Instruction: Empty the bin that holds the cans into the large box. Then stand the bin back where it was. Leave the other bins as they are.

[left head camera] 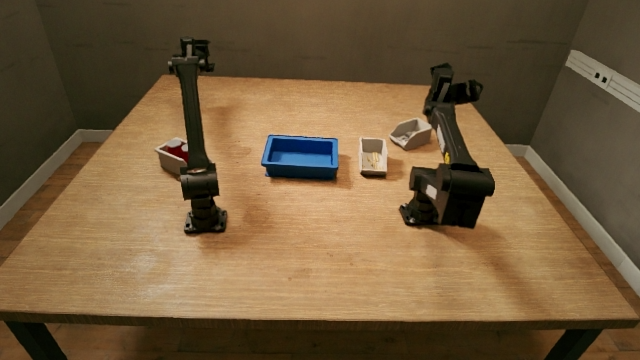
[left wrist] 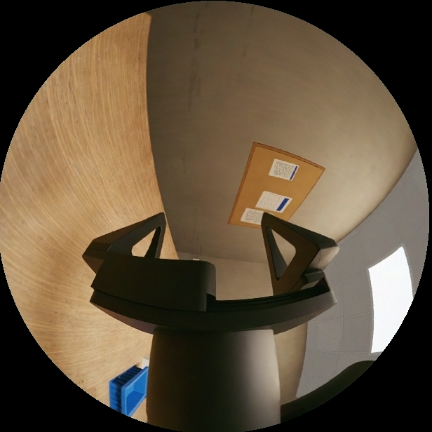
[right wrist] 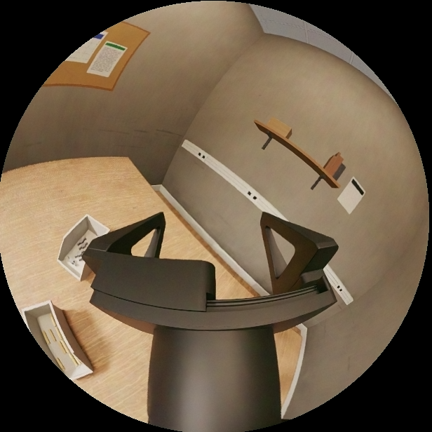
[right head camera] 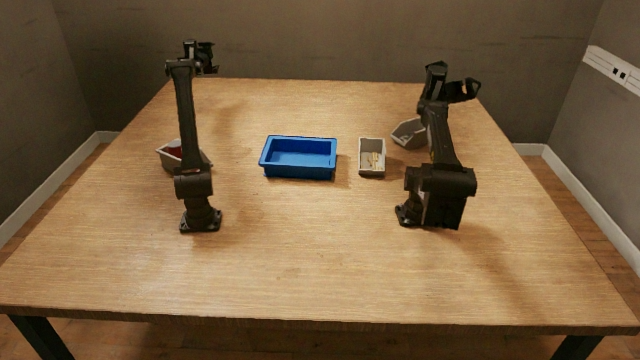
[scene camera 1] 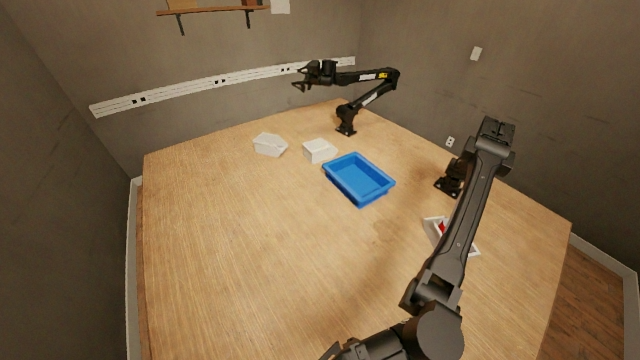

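Seen in the pictures: left gripper, between the fingertips: (left head camera: pixel 211 52) (right head camera: pixel 216 54); right gripper, between the fingertips: (left head camera: pixel 469 89) (right head camera: pixel 467 87) (scene camera 1: pixel 294 77); left arm's base, origin of its link: (left head camera: pixel 206 223) (right head camera: pixel 201 222) (scene camera 1: pixel 447 188); right arm's base, origin of its link: (left head camera: pixel 419 216) (right head camera: pixel 415 216) (scene camera 1: pixel 345 131).
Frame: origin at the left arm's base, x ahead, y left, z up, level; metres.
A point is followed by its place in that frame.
Note:
A light grey bin (left head camera: pixel 170 161) @(x 0.284, y 0.156, z 0.045 m) (right head camera: pixel 169 161) @(x 0.288, y 0.162, z 0.044 m) (scene camera 1: pixel 432 234) @(x 0.330, y 0.063, z 0.032 m) with red, white-topped cans (left head camera: pixel 176 149) @(x 0.307, y 0.134, z 0.080 m) stands at the left of the head views, partly hidden behind the left arm. The large blue box (left head camera: pixel 300 171) @(x 0.231, y -0.305, z 0.026 m) (right head camera: pixel 299 171) @(x 0.231, y -0.311, z 0.027 m) (scene camera 1: pixel 361 199) @(x 0.422, y -0.206, z 0.060 m) (left wrist: pixel 114 395) stands upright mid-table; its inside shows no objects. My left gripper (left wrist: pixel 213 217) is open and empty, raised high above the table beyond the can bin. My right gripper (right wrist: pixel 212 216) (scene camera 1: pixel 296 79) @(x 0.247, y -0.869, z 0.338 m) is open and empty, raised above the table's right side in the head views.
A grey bin (left head camera: pixel 373 168) @(x 0.261, y -0.583, z 0.012 m) (right head camera: pixel 371 168) @(x 0.261, y -0.581, z 0.012 m) (scene camera 1: pixel 316 153) @(x 0.358, y -0.549, z 0.058 m) (right wrist: pixel 75 337) with yellowish pieces stands right of the blue box in the head views. Another grey bin (left head camera: pixel 417 139) @(x 0.433, y -0.809, z 0.037 m) (right head camera: pixel 407 140) (scene camera 1: pixel 269 145) @(x 0.508, y -0.746, z 0.070 m) (right wrist: pixel 75 240) with small dark pieces stands farther back right, near the right arm.

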